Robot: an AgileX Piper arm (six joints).
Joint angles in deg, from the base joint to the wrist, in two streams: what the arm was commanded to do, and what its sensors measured. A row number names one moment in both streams.
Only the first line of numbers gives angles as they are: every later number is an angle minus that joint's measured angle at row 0.
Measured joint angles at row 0:
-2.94 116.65 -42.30 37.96 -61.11 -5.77
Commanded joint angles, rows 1 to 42:
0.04 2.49 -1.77 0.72 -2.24 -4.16
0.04 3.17 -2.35 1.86 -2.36 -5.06
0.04 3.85 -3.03 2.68 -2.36 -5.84
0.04 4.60 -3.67 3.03 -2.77 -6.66
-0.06 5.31 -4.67 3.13 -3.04 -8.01
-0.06 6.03 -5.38 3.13 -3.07 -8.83
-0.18 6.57 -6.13 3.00 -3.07 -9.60
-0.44 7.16 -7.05 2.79 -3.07 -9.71
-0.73 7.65 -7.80 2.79 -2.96 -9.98
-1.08 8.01 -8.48 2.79 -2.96 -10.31
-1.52 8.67 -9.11 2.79 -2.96 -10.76
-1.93 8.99 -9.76 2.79 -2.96 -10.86
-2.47 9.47 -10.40 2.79 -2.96 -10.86
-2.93 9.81 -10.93 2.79 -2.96 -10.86
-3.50 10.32 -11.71 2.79 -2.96 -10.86
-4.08 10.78 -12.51 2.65 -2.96 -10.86
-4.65 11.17 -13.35 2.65 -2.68 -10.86
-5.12 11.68 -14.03 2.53 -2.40 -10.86
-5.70 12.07 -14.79 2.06 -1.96 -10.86
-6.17 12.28 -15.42 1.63 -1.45 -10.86
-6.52 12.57 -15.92 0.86 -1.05 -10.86
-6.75 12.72 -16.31 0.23 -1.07 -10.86
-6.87 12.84 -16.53 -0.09 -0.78 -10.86
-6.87 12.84 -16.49 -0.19 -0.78 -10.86
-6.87 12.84 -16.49 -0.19 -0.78 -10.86
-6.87 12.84 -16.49 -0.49 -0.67 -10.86
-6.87 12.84 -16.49 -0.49 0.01 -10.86
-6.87 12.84 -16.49 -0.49 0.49 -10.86
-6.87 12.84 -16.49 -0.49 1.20 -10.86
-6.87 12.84 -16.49 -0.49 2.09 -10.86
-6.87 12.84 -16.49 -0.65 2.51 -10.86
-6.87 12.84 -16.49 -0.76 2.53 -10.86
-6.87 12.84 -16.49 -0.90 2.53 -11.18
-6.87 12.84 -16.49 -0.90 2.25 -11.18
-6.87 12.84 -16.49 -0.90 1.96 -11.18
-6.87 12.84 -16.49 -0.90 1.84 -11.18
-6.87 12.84 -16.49 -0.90 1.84 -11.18
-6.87 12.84 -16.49 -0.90 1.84 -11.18
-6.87 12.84 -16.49 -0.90 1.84 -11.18
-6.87 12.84 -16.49 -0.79 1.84 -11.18
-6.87 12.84 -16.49 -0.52 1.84 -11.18
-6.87 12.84 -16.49 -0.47 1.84 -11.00
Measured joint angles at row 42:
-6.76 12.68 -16.27 -0.38 2.21 -10.80
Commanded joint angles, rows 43 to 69:
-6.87 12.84 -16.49 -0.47 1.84 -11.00
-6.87 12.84 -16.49 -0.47 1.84 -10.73
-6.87 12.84 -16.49 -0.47 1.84 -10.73
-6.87 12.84 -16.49 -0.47 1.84 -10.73
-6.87 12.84 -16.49 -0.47 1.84 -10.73
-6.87 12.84 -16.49 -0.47 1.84 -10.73
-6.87 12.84 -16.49 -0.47 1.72 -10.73
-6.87 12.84 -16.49 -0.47 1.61 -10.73
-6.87 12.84 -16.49 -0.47 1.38 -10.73
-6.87 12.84 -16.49 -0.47 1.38 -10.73
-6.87 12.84 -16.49 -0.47 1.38 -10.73
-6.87 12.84 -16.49 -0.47 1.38 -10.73
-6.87 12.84 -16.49 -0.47 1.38 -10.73
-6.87 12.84 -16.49 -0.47 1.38 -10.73
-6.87 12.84 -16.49 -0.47 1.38 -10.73
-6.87 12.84 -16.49 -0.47 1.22 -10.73
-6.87 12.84 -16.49 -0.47 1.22 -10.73
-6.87 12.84 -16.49 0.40 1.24 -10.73
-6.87 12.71 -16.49 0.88 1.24 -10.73
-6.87 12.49 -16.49 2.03 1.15 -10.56
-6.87 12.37 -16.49 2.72 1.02 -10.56
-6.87 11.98 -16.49 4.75 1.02 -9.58
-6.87 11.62 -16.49 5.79 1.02 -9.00
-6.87 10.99 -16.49 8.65 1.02 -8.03
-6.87 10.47 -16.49 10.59 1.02 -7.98
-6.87 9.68 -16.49 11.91 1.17 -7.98
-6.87 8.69 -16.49 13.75 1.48 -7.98
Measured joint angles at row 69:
-6.76 11.46 -16.27 8.90 2.02 -8.62
